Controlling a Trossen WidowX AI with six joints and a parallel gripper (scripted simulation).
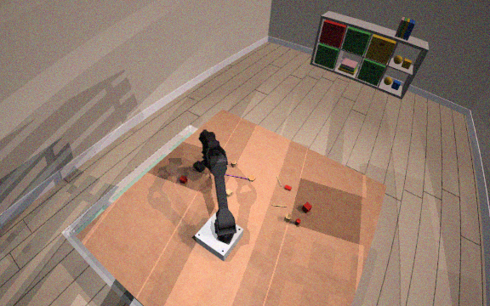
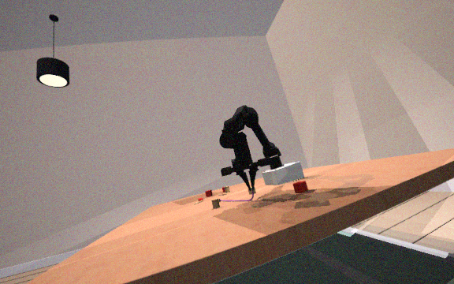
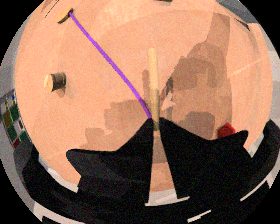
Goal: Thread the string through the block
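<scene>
My gripper tip is now 160 mm to the left of the wooden block, 90 mm past it and 20 mm above it. Round my gripper tip: round button 240 mm to the right, 60 mm ahead, 30 mm below; then red cube 120 mm behind, 110 mm to the left, 20 mm below.
</scene>
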